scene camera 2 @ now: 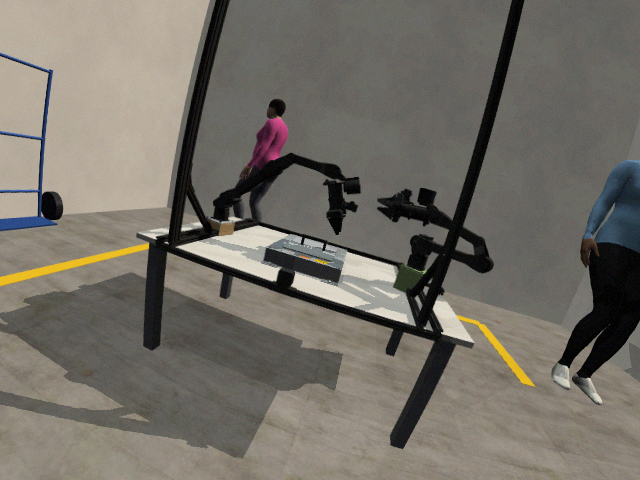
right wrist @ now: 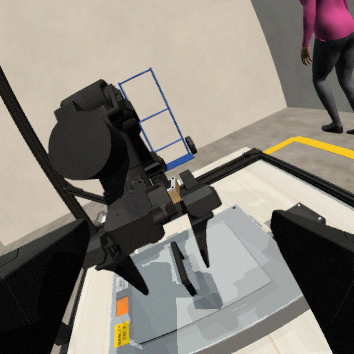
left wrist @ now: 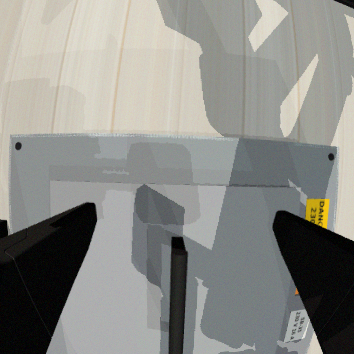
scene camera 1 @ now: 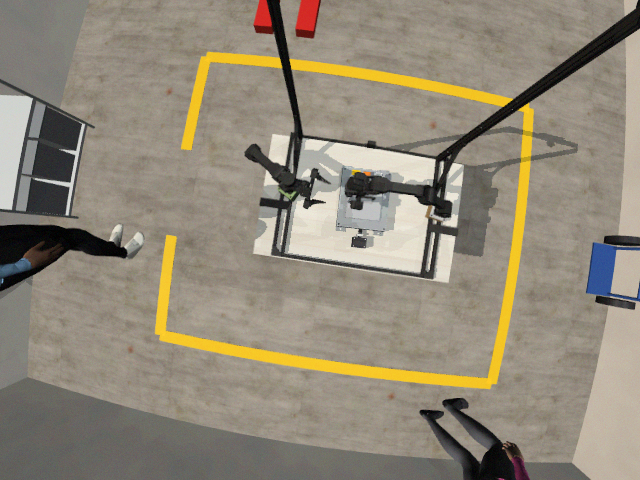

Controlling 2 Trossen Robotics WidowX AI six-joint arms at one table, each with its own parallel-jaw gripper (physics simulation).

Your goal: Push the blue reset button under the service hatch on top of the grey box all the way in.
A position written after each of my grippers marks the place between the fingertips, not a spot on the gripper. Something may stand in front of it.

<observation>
My left gripper [left wrist: 187, 216] is open and holds nothing. My right gripper [scene camera 2: 377, 204] is open and holds nothing. Further things: a service hatch [left wrist: 166, 261].
My left gripper is seen too in the right wrist view [right wrist: 177, 280]. My right gripper is seen too in the right wrist view [right wrist: 180, 224]. The service hatch is seen too in the right wrist view [right wrist: 181, 290].
</observation>
